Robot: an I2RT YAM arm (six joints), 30 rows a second.
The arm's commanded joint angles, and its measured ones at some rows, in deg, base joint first. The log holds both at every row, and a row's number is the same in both.
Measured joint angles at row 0: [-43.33, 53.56, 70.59, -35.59, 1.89, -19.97]
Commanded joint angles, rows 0 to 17: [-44.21, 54.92, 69.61, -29.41, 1.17, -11.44]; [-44.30, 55.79, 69.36, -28.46, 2.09, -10.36]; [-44.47, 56.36, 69.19, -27.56, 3.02, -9.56]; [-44.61, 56.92, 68.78, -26.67, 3.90, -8.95]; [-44.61, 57.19, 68.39, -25.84, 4.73, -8.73]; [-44.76, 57.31, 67.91, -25.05, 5.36, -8.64]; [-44.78, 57.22, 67.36, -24.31, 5.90, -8.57]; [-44.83, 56.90, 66.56, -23.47, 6.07, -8.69]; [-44.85, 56.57, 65.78, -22.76, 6.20, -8.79]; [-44.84, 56.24, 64.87, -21.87, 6.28, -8.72]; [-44.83, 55.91, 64.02, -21.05, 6.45, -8.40]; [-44.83, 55.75, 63.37, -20.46, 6.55, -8.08]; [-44.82, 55.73, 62.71, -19.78, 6.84, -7.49]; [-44.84, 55.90, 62.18, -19.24, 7.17, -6.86]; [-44.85, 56.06, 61.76, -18.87, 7.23, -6.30]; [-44.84, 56.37, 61.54, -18.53, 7.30, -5.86]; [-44.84, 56.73, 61.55, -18.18, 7.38, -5.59]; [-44.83, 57.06, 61.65, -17.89, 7.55, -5.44]
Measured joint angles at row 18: [-44.56, 56.90, 62.00, -21.61, 6.20, -7.79]
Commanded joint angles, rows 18 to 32: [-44.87, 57.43, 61.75, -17.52, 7.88, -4.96]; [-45.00, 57.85, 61.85, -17.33, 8.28, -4.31]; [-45.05, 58.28, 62.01, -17.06, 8.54, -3.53]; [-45.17, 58.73, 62.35, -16.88, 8.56, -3.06]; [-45.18, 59.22, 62.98, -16.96, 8.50, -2.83]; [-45.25, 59.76, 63.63, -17.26, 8.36, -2.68]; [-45.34, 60.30, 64.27, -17.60, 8.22, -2.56]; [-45.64, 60.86, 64.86, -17.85, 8.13, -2.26]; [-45.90, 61.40, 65.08, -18.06, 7.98, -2.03]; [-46.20, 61.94, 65.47, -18.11, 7.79, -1.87]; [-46.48, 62.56, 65.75, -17.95, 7.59, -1.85]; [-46.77, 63.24, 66.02, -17.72, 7.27, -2.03]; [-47.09, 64.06, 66.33, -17.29, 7.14, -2.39]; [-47.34, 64.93, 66.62, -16.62, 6.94, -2.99]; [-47.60, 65.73, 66.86, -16.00, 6.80, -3.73]
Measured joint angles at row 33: [-46.85, 64.18, 64.62, -18.37, 7.27, -3.42]
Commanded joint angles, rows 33 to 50: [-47.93, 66.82, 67.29, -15.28, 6.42, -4.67]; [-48.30, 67.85, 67.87, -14.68, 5.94, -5.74]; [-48.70, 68.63, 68.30, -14.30, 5.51, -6.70]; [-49.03, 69.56, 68.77, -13.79, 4.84, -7.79]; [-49.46, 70.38, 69.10, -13.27, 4.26, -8.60]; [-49.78, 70.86, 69.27, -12.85, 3.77, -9.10]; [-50.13, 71.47, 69.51, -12.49, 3.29, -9.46]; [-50.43, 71.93, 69.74, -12.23, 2.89, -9.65]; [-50.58, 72.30, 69.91, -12.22, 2.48, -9.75]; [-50.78, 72.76, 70.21, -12.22, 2.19, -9.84]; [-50.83, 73.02, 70.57, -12.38, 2.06, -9.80]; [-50.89, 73.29, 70.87, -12.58, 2.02, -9.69]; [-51.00, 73.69, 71.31, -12.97, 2.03, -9.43]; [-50.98, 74.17, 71.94, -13.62, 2.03, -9.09]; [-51.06, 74.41, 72.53, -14.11, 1.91, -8.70]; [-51.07, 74.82, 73.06, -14.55, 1.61, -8.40]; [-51.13, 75.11, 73.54, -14.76, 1.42, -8.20]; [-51.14, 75.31, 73.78, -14.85, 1.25, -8.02]
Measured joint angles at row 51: [-50.72, 74.67, 71.37, -14.44, 2.68, -8.51]
